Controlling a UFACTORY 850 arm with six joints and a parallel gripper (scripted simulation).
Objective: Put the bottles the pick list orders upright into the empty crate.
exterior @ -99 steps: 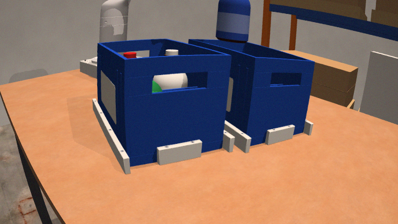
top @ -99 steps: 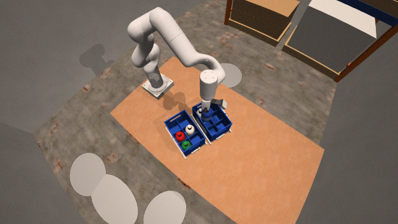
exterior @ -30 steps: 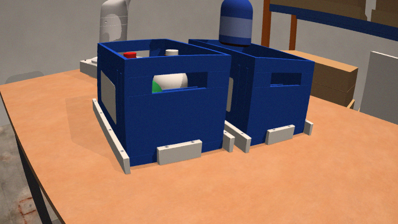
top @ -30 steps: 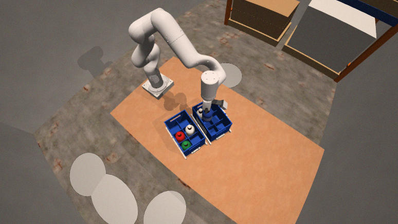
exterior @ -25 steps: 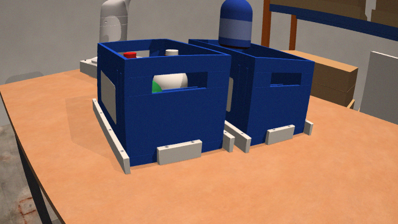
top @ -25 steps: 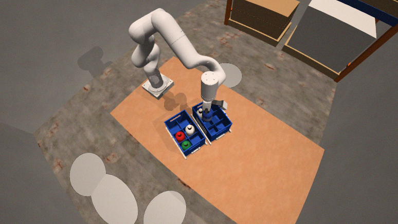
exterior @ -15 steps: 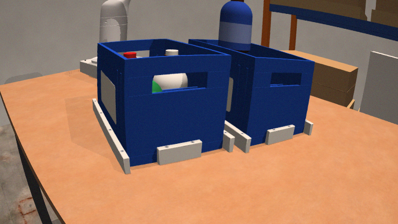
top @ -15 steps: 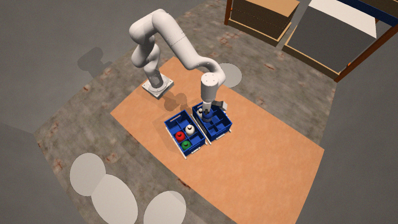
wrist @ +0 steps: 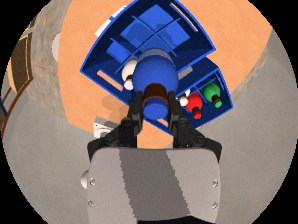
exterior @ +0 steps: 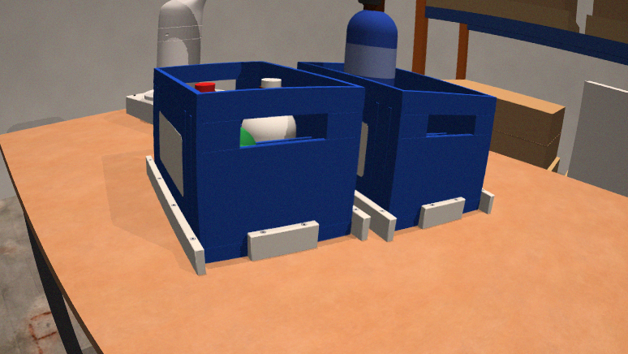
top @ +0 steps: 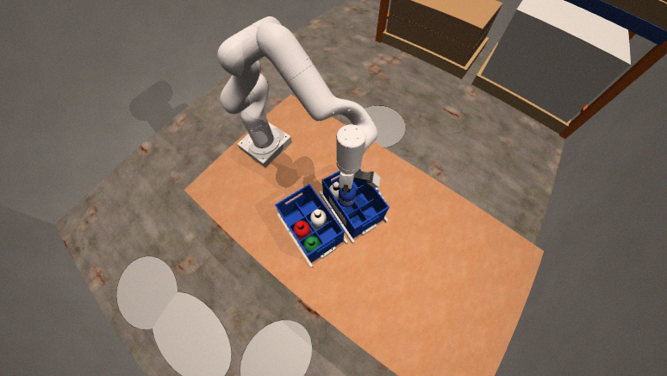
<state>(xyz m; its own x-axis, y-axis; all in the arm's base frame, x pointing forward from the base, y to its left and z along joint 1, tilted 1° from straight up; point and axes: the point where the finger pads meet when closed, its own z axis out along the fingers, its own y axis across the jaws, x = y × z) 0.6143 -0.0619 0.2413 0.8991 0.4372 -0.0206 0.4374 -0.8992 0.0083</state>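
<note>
My hand is 7 cm above the blue-label bottle. The rest, counted from my hand: white-label bottle (21 cm below, 12 cm to the right, 6 cm behind); then green bottle (24 cm to the right, 21 cm below, 1 cm behind); then red bottle (21 cm to the right, 21 cm below, 9 cm behind).
</note>
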